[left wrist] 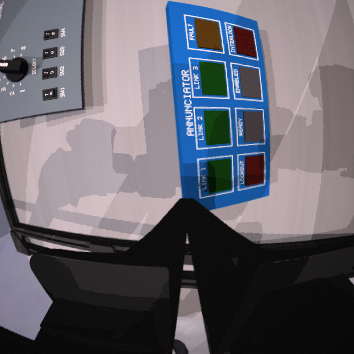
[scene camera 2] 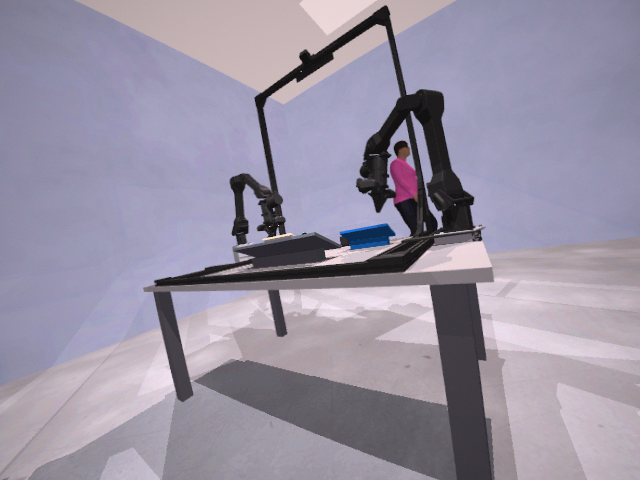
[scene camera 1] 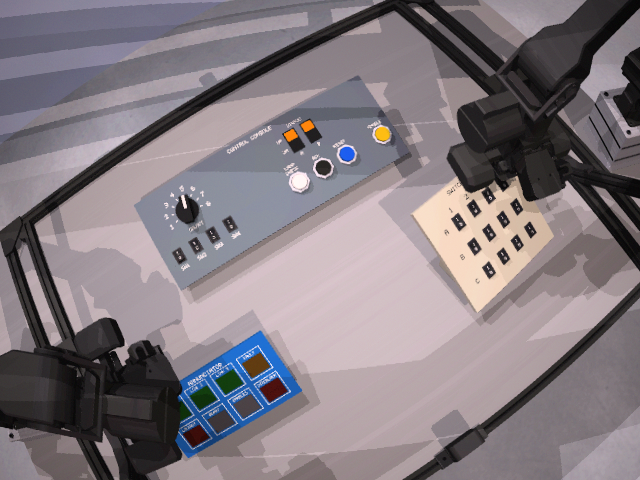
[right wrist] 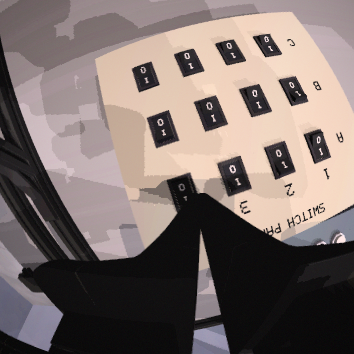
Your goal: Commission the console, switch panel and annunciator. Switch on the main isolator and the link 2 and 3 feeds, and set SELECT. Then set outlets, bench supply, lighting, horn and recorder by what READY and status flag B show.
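Frame: origin at the left arm's base, x back, y right, z up, level; millimetres.
Where they show: left gripper, fingertip midpoint: (left wrist: 185, 204) (scene camera 2: 377, 212); right gripper, fingertip midpoint: (scene camera 1: 497, 181) (right wrist: 197, 199); left arm's base, origin of the base link: (scene camera 2: 459, 230); right arm's base, origin of the base link: (scene camera 2: 242, 244) (scene camera 1: 633, 109).
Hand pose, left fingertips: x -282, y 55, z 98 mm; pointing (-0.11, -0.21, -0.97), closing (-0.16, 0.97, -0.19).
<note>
Things, the pixels of their centre, and the offset from my left fingertips. "pt": a spot on its surface instead.
- Rocker B1, surface spot: (right wrist: 293, 91) pt dx -473, dy -68, dz -49 mm
- rocker A1, surface spot: (right wrist: 317, 146) pt dx -459, dy -102, dz -30 mm
- row A's fourth rocker, body centre: (right wrist: 183, 192) dx -549, dy -134, dz -30 mm
- blue annunciator, body centre: (left wrist: 213, 108) (scene camera 1: 222, 393) (scene camera 2: 367, 239) dx -74, dy +4, dz -92 mm
- READY, surface spot: (left wrist: 254, 126) pt dx -63, dy +47, dz -79 mm
The grey console (scene camera 1: 248, 180) has its SELECT knob (scene camera 1: 187, 209) pointing at 5. Its two status flags (scene camera 1: 294, 140) (scene camera 1: 311, 131) show orange in their upper halves. The cream switch panel (scene camera 1: 479, 299) (right wrist: 117, 90) has three rows of rockers. Rocker B1 (right wrist: 293, 91) looks tipped the opposite way from rocker A1 (right wrist: 317, 146). My right gripper (right wrist: 197, 199) is shut and empty, its tips over the lower end of row A's fourth rocker (right wrist: 181, 187); contact is unclear. The blue annunciator (scene camera 1: 292, 384) (left wrist: 189, 160) has dim tiles, READY (left wrist: 254, 126) grey. My left gripper (left wrist: 185, 204) (scene camera 2: 379, 209) is shut, empty, above its LINK 1 end.
The console also carries white (scene camera 1: 299, 181), black (scene camera 1: 323, 167), blue (scene camera 1: 346, 153) and yellow (scene camera 1: 382, 134) buttons, and small rockers SW1 to SW4. A black frame (scene camera 1: 217, 98) edges the table. A person in pink (scene camera 2: 403, 178) stands behind the table in scene camera 2.
</note>
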